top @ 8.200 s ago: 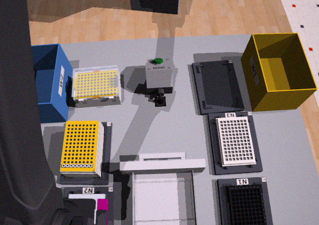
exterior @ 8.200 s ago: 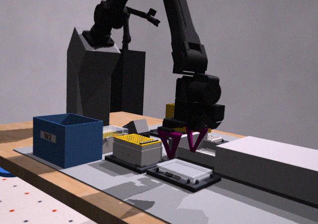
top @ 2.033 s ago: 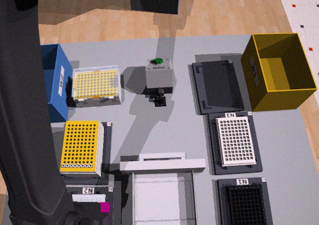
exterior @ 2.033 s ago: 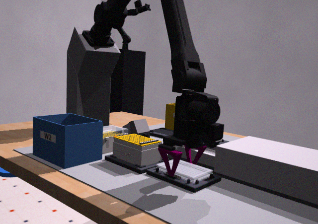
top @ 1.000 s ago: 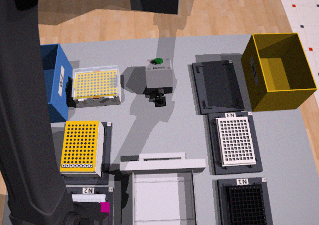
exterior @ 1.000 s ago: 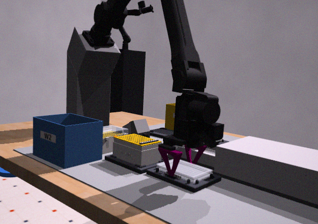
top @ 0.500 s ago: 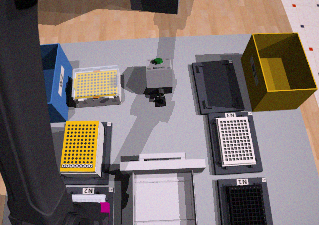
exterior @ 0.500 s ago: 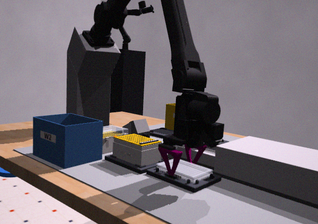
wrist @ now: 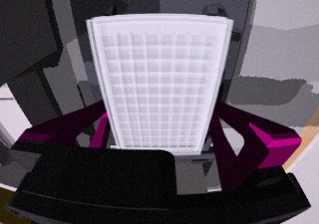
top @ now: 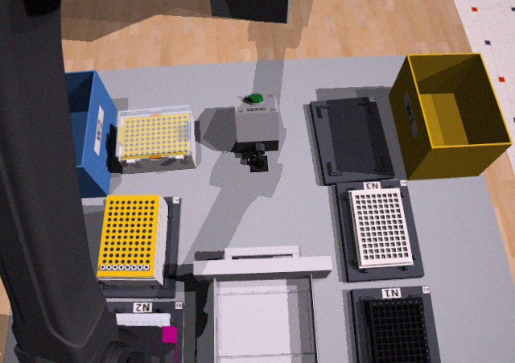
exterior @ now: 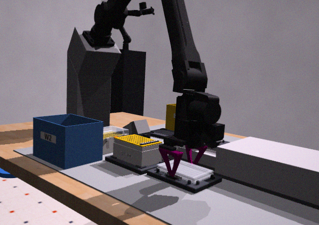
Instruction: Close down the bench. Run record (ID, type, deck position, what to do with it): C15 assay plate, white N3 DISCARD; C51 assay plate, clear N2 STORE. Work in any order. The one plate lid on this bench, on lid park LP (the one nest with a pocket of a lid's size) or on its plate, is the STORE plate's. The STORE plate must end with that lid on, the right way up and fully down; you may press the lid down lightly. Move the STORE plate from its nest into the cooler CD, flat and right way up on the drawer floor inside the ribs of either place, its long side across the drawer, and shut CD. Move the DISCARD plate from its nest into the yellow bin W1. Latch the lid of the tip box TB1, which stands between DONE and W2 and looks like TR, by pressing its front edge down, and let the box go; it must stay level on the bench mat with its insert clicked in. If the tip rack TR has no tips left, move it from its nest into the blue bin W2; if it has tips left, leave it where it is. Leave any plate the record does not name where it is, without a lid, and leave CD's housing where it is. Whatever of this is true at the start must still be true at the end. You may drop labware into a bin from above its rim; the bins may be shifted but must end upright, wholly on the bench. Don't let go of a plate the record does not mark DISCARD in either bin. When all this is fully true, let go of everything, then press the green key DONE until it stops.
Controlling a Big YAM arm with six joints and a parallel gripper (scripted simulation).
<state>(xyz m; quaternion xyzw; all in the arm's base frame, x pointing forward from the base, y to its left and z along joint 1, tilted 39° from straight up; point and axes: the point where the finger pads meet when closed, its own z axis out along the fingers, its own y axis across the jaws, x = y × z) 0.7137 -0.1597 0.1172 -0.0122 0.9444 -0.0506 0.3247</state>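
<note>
Right now my hand is 10 mm short of the nest N2 and 20 mm above it. The rest, counted from my hand: tip rack TR 170 mm behind, 20 mm to the right, 30 mm above; clear plate 10 mm ahead; plate lid 10 mm ahead.
</note>
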